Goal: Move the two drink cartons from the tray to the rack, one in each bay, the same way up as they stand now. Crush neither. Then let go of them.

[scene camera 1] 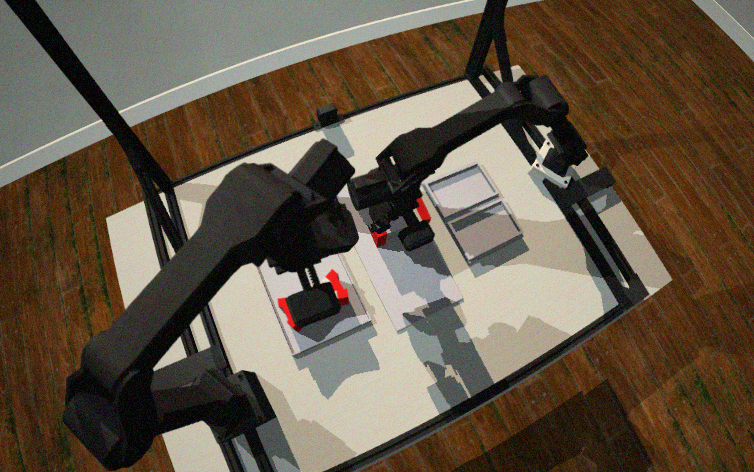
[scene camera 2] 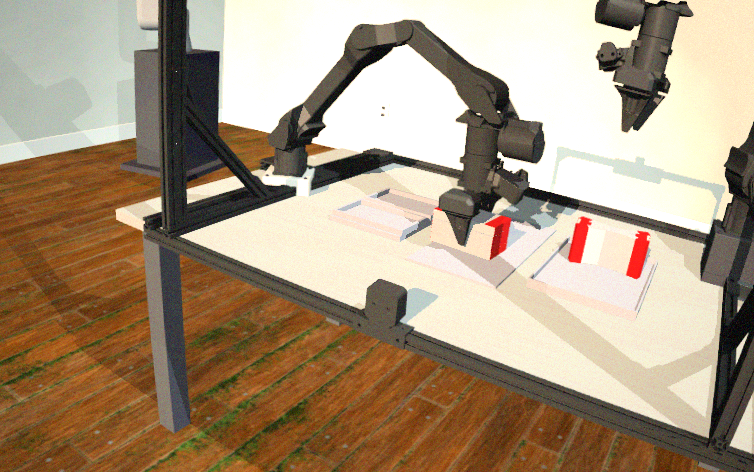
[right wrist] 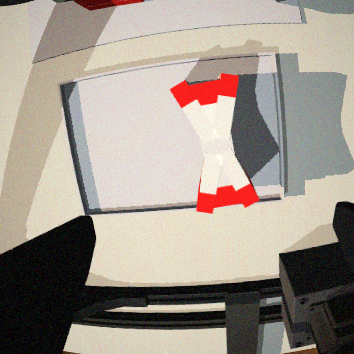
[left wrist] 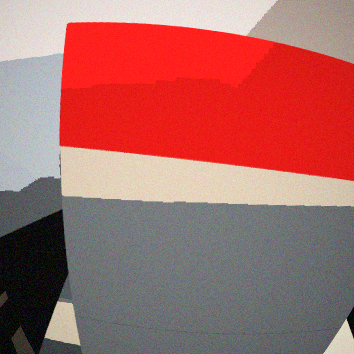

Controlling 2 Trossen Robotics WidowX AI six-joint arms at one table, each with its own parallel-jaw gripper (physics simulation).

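Pixels of known places: left gripper, fingertip midpoint: (scene camera 1: 395,223) (scene camera 2: 471,237) (left wrist: 203,225); right gripper, fingertip midpoint: (scene camera 1: 304,266) (scene camera 2: 630,131) (right wrist: 218,222); left arm's base at its link origin: (scene camera 1: 556,162) (scene camera 2: 289,172); right arm's base at its link origin: (scene camera 1: 229,406) (scene camera 2: 741,232) (right wrist: 329,316).
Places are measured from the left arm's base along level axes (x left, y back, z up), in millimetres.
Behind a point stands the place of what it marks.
One cream carton with red ends (scene camera 1: 423,209) @(x -214, y -325, z 28 mm) (scene camera 2: 487,239) @(x -310, y -384, z 4 mm) (left wrist: 197,105) @(x -271, y -409, z 28 mm) lies on a flat pale mat (scene camera 1: 422,290) @(x -127, y -459, z -32 mm) (scene camera 2: 469,273) @(x -375, y -349, z -32 mm) in the middle of the table. My left gripper (scene camera 1: 399,225) @(x -253, y -367, z -16 mm) (scene camera 2: 461,225) @(x -253, y -367, z -16 mm) is open and lowered over this carton, with a finger on each side. In the left wrist view the carton fills the picture, and a dark finger (left wrist: 28,267) @(x -216, y -395, z 20 mm) shows at the lower left. The second carton (scene camera 1: 340,287) @(x -262, y -562, z 38 mm) (scene camera 2: 581,239) @(x -297, y -553, z 15 mm) (right wrist: 218,140) @(x -290, y -605, z 38 mm) stands on its narrow edge in a rimmed tray (scene camera 1: 281,323) @(x -332, y -680, z -30 mm) (right wrist: 74,140) @(x -435, y -507, z -30 mm). My right gripper (scene camera 1: 311,302) (right wrist: 218,222) @(x -294, y -600, z 212 mm) is open and hangs well above it.
The low two-bay rack (scene camera 1: 441,213) @(x -181, y -287, z -18 mm) (scene camera 2: 380,206) @(x -122, y -202, z -19 mm) lies on the table beyond the mat, with both bays empty. Small black blocks (scene camera 1: 327,113) @(x -539, y -222, z 14 mm) (scene camera 2: 385,300) @(x -561, y -211, z 5 mm) sit on the table's edge rails. A black frame post (scene camera 2: 171,117) @(x -323, y 148, z 169 mm) stands at one corner.
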